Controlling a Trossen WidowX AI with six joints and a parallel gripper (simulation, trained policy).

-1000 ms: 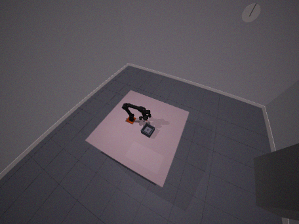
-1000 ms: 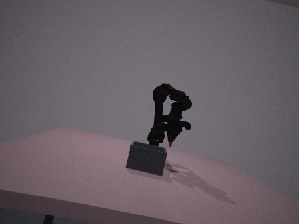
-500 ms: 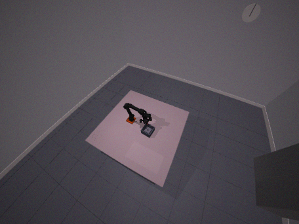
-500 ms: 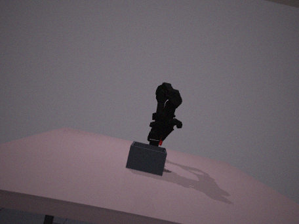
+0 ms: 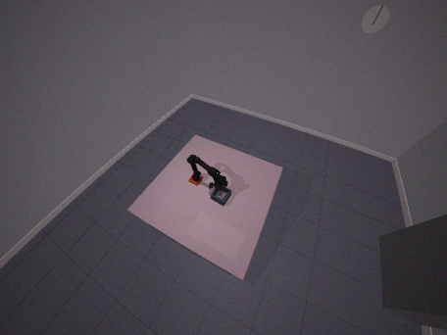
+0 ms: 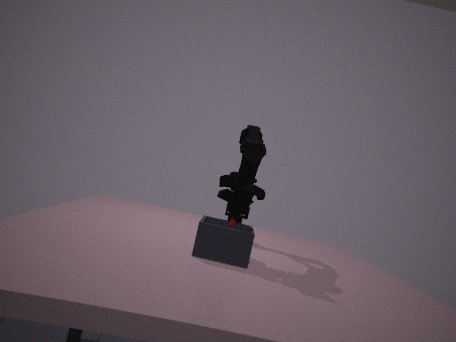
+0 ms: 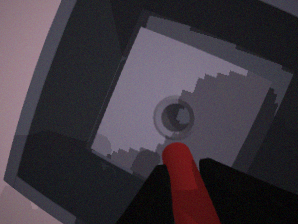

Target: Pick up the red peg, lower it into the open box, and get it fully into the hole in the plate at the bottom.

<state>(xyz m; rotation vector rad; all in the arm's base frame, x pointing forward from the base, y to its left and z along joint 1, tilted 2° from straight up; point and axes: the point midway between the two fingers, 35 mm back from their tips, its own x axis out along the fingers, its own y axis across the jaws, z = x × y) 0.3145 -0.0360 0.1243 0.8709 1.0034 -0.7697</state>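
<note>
Right now my gripper tip is 20 mm short of the box, 10 mm to the left of it and 90 mm above it. From my gripper tip the other things lie so: red peg 10 mm behind, 10 mm to the left, 20 mm above.
</note>
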